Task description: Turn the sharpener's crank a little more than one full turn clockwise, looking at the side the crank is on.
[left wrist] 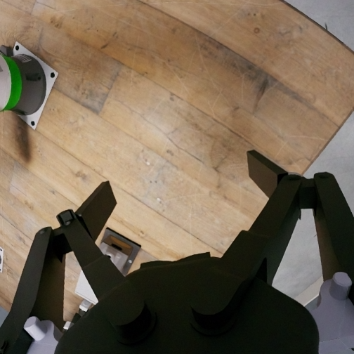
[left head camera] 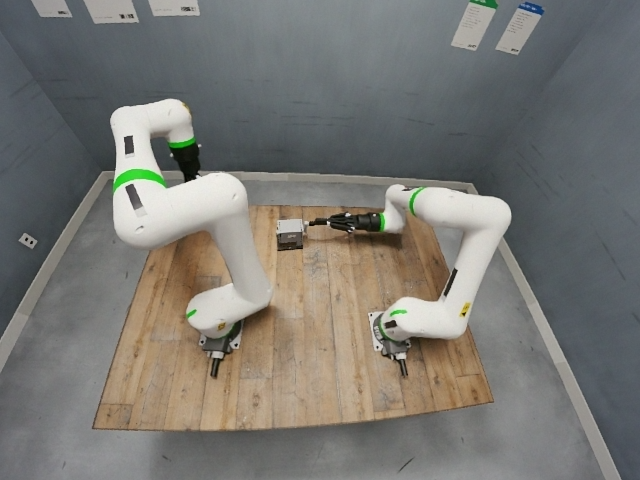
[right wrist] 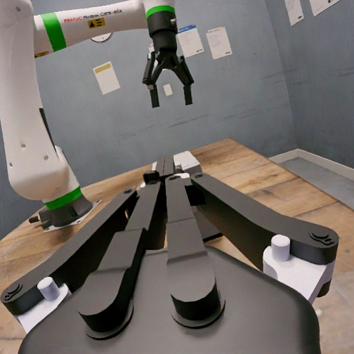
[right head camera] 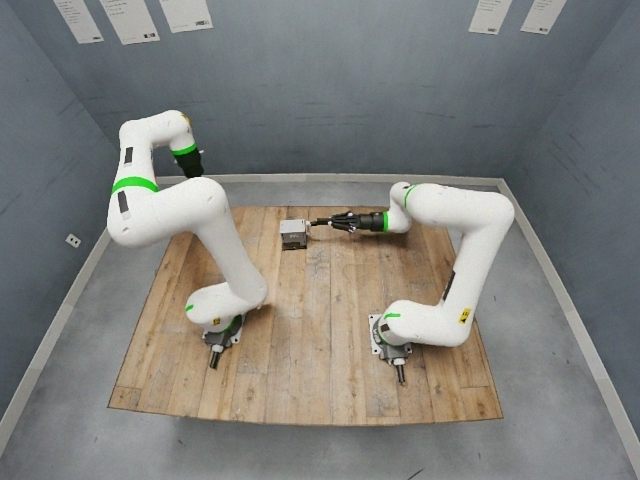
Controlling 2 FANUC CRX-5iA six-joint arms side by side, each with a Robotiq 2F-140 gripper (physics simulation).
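Frame: origin at the left arm's base, x ahead, y left, z up, level; metres.
Seen in the pictures: right gripper, fingertip midpoint: (left head camera: 315,221) (right head camera: 316,221); left arm's base at its link origin: (left head camera: 223,326) (right head camera: 225,321); right arm's base at its link origin: (left head camera: 389,329) (right head camera: 389,333).
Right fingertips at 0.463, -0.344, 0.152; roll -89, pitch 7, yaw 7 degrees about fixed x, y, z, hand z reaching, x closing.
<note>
Offsets run from my right fingertips to a thing's top centre, as dx, dy, dz. "*": to the spot under its first point. Level surfaces: height alone.
The grey box-shaped sharpener {* -0.055, +0.109, -0.058} (left head camera: 290,236) (right head camera: 293,235) stands upright at the back middle of the table, with its crank {-0.004, +0.042, -0.009} (left head camera: 306,225) (right head camera: 308,226) on its right side in both head views. It is partly hidden behind a finger in the left wrist view. My right gripper (left head camera: 312,223) (right head camera: 316,222) (right wrist: 167,167) is shut and empty; it points left, its fingertips at the crank's outer end. Contact is too small to make out. In the right wrist view the fingers hide the crank and its knob. My left gripper (left wrist: 178,178) (right wrist: 173,105) is open and empty, high above the table, away from the sharpener.
The wooden table {dz -0.152} (left head camera: 305,372) (right head camera: 305,372) carries both arm bases, the left (left head camera: 219,341) and the right (left head camera: 390,338), nearer the front. The left forearm hangs over the table's left back part. Grey walls surround the table.
</note>
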